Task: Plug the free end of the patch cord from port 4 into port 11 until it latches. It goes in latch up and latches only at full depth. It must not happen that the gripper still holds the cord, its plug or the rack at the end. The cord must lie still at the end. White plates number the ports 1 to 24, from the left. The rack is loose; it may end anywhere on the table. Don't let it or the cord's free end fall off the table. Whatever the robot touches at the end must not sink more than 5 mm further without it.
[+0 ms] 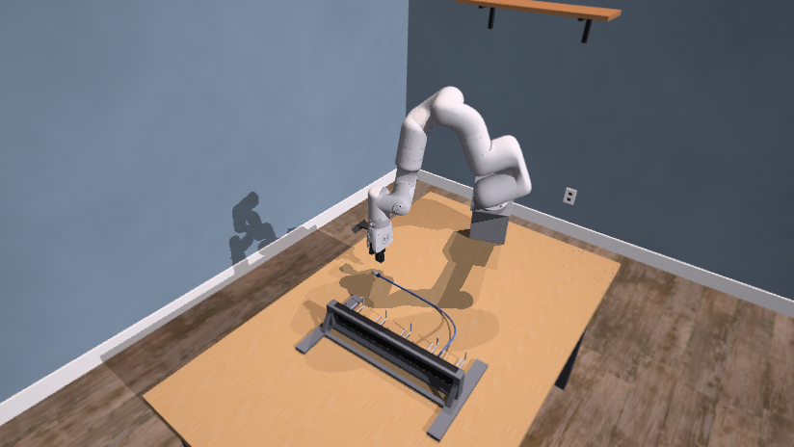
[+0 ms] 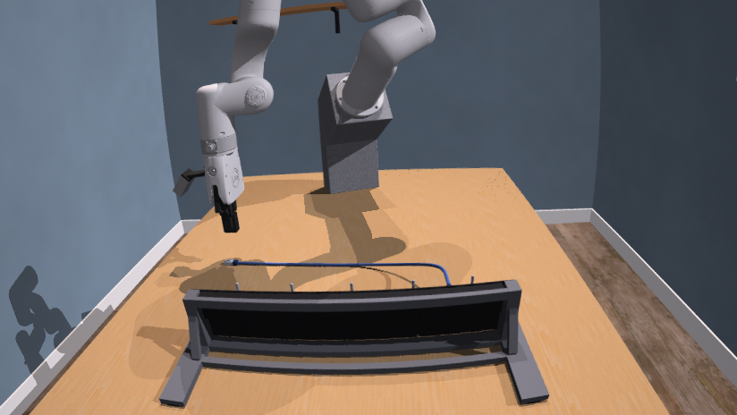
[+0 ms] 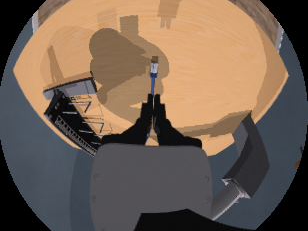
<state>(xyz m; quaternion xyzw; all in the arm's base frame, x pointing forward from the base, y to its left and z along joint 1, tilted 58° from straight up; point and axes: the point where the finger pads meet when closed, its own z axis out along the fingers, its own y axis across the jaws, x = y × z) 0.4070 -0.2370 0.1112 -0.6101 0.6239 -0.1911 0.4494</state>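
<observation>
My gripper is now 10 mm short of the plug, 20 mm to the left of it and 90 mm above it.
</observation>
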